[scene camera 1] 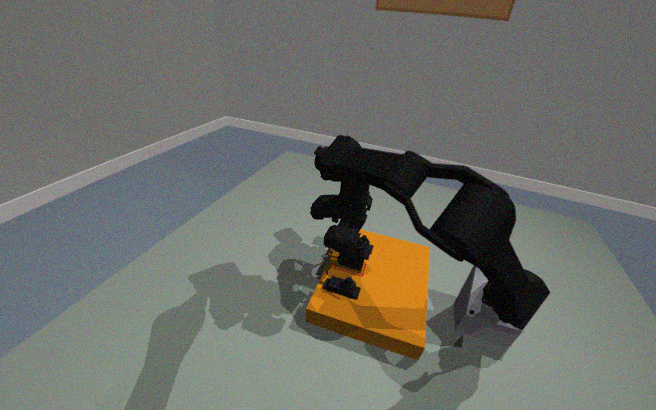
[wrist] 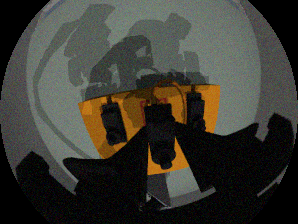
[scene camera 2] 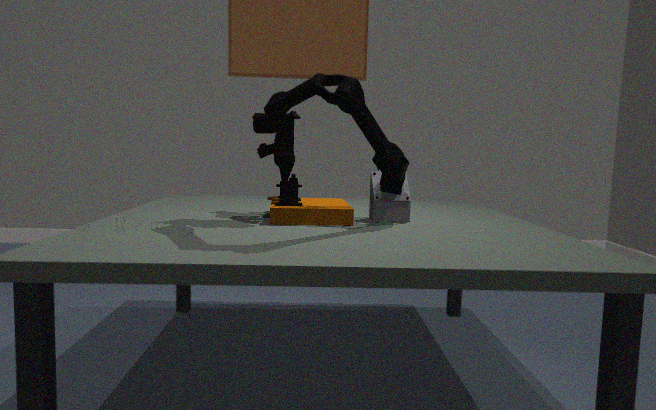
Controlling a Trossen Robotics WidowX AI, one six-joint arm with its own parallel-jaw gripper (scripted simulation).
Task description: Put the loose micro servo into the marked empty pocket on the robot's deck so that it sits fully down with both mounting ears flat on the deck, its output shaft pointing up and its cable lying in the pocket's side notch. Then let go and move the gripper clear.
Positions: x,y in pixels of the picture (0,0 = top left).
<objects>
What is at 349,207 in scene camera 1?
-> My gripper.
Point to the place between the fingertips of my gripper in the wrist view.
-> At 159,127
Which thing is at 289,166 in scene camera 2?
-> My gripper.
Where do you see a black micro servo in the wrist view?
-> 160,124
</objects>
